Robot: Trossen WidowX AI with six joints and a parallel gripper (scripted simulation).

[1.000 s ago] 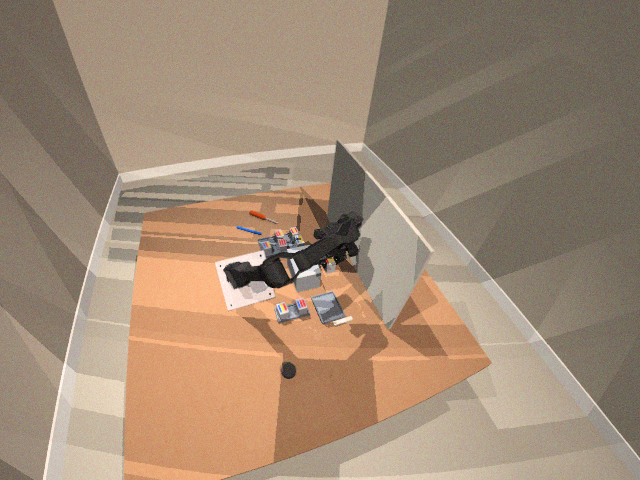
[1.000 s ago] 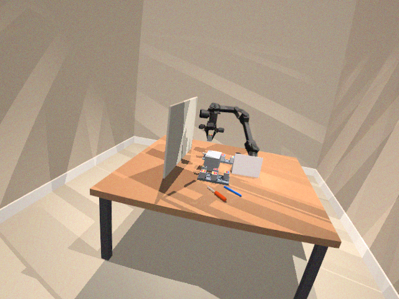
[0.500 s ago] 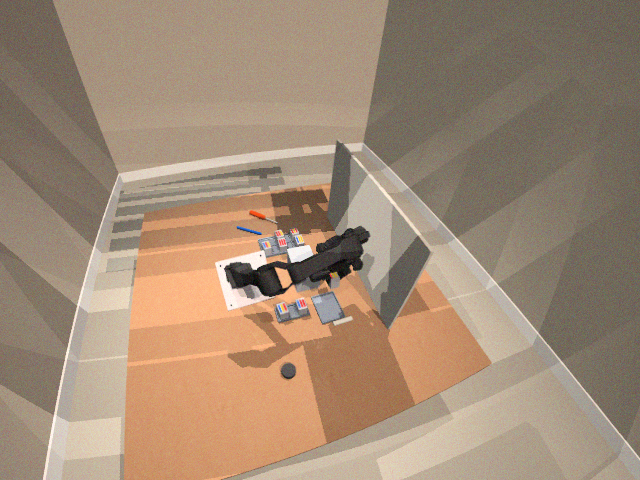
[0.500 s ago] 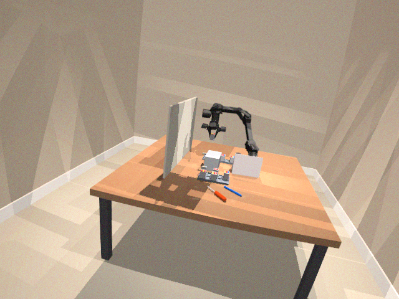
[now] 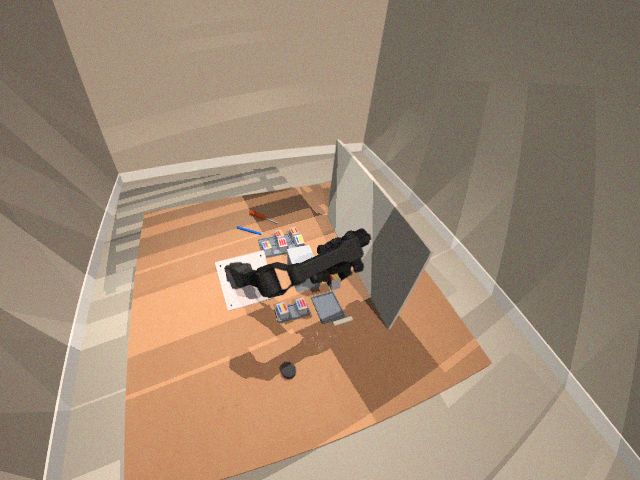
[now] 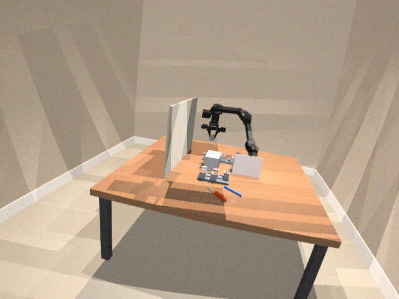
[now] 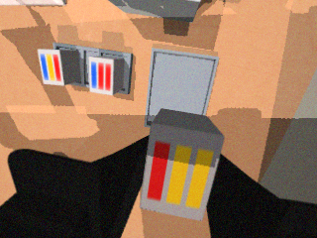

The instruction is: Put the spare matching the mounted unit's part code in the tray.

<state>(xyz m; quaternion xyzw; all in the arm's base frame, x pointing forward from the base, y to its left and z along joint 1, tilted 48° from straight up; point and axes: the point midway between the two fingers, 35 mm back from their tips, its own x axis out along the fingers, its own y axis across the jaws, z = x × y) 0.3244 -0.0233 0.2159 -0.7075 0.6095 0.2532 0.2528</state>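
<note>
Now: gripper tip 16 cm above the dark tray. Also, from my gripper tip: tall grey panel: 19 cm ahead, 19 cm to the left, 6 cm above; grey mounted unit: 6 cm behind, 19 cm to the left, 11 cm below; small white stick: 3 cm ahead, 8 cm to the right, 16 cm below.
</note>
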